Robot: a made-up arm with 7 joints. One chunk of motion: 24 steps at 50 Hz.
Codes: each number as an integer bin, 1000 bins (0 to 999) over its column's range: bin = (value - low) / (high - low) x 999, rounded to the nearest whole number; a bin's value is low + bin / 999 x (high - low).
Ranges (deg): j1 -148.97..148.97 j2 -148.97..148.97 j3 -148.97..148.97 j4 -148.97..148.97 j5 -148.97..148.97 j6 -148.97..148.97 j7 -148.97..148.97
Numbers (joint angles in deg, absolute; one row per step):
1: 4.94 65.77 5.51 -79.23 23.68 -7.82 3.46
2: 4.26 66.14 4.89 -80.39 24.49 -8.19 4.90
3: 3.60 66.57 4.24 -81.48 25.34 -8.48 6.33
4: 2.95 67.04 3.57 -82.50 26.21 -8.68 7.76
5: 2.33 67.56 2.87 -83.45 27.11 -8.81 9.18
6: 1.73 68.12 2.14 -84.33 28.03 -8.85 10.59
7: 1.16 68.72 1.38 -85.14 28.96 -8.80 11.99
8: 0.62 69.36 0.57 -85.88 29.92 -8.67 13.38
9: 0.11 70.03 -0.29 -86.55 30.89 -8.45 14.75
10: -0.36 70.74 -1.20 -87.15 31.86 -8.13 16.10
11: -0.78 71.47 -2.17 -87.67 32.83 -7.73 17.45
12: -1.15 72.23 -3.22 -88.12 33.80 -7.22 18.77
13: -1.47 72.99 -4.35 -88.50 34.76 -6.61 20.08
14: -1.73 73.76 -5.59 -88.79 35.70 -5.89 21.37
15: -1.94 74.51 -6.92 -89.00 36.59 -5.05 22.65
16: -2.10 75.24 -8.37 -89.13 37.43 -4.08 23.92
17: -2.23 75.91 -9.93 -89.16 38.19 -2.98 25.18
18: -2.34 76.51 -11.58 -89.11 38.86 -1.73 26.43
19: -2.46 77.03 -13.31 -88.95 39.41 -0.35 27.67
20: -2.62 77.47 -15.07 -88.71 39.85 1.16 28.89
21: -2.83 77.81 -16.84 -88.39 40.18 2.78 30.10
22: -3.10 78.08 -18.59 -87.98 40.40 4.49 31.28
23: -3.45 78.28 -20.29 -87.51 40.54 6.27 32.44
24: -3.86 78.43 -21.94 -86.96 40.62 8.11 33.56
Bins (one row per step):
1: 516 720 518 234 579 473 511
2: 514 721 516 230 582 472 516
3: 512 723 514 226 584 471 521
4: 509 724 511 223 587 470 526
5: 507 726 509 220 590 470 530
6: 505 728 507 217 593 470 535
7: 503 730 504 214 597 470 540
8: 502 732 501 212 600 470 544
9: 500 734 499 209 603 471 549
10: 498 737 495 207 606 472 553
11: 497 739 492 206 610 474 558
12: 496 742 489 204 613 475 562
13: 495 744 485 203 616 477 567
14: 494 747 481 202 619 480 571
15: 493 749 476 201 622 483 575
16: 492 752 471 201 625 486 580
17: 492 754 466 201 628 490 584
18: 492 756 461 201 630 494 588
19: 491 758 455 201 632 498 592
20: 491 759 449 202 633 503 596
21: 490 760 443 203 634 509 600
22: 489 761 437 205 635 515 604
23: 488 762 431 206 635 521 608
24: 487 762 426 208 636 527 612

